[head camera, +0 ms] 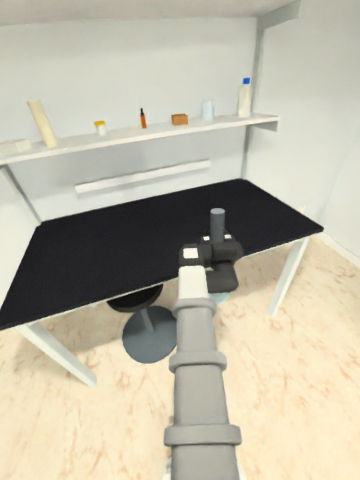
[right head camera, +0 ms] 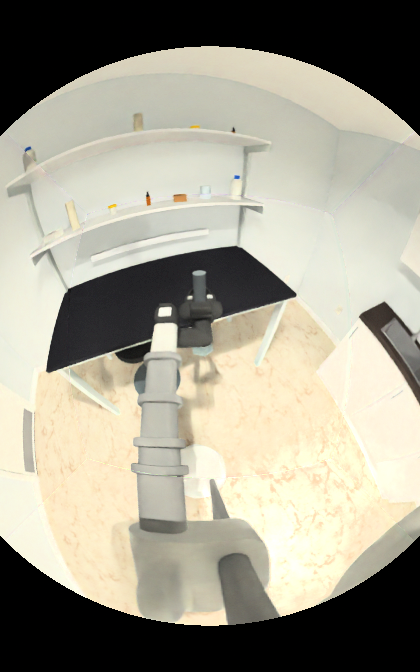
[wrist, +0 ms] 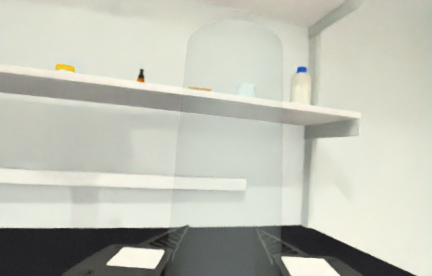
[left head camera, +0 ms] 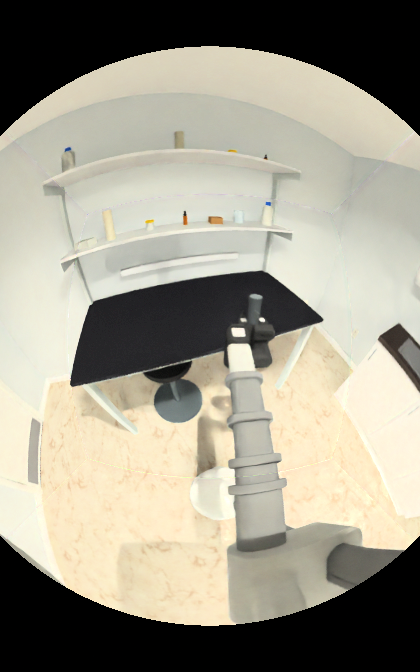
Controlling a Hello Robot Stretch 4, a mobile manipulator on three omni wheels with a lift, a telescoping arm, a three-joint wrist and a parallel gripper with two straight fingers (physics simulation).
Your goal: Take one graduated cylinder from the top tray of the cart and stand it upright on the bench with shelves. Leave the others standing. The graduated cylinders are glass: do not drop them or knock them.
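Frame: origin at the robot's base, x right, y down, z ahead, level; centimetres.
Seen in the pictures: gripper, between the fingertips: [head camera: 213, 229] [wrist: 221, 246].
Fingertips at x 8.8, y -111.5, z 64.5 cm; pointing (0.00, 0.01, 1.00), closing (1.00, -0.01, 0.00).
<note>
Pixels of each thing's top centre, then the offset from my fingertips to it.
- clear graduated cylinder, centre of its top: [wrist: 241, 12] [head camera: 219, 214] dx +0.0, dy -11.0, dz -8.2 cm
- blue-capped bottle, centre of its top: [wrist: 301, 68] [head camera: 246, 77] dx +27.4, dy -40.6, dz +79.1 cm
- tan tube, centre of its top: [head camera: 33, 100] dx -69.8, dy -40.6, dz +43.0 cm
My gripper [head camera: 218, 234] [left head camera: 253, 318] [right head camera: 199, 296] [wrist: 221, 246] is shut on a clear graduated cylinder [head camera: 217, 220] [left head camera: 255, 304] [right head camera: 199, 281] [wrist: 230, 130]. The cylinder is upright, its top above the fingers. Its pale blue foot shows below the gripper in the head and right head camera views, against the floor in front of the bench edge. The foot's height against the bench top is hard to tell. The bench with shelves [head camera: 125, 240] [left head camera: 165, 320] [right head camera: 115, 310] [wrist: 40, 250] has a black top. The cart and the other cylinders do not show.
The lower shelf [head camera: 150, 134] [wrist: 100, 87] above the bench bears several things, among them a blue-capped bottle [head camera: 244, 101] [wrist: 301, 89] and a tan tube [head camera: 43, 123]. A stool [head camera: 150, 335] [left head camera: 178, 401] stands at the bench front. A cabinet [left head camera: 385, 400] [right head camera: 365, 385] stands to the right.
</note>
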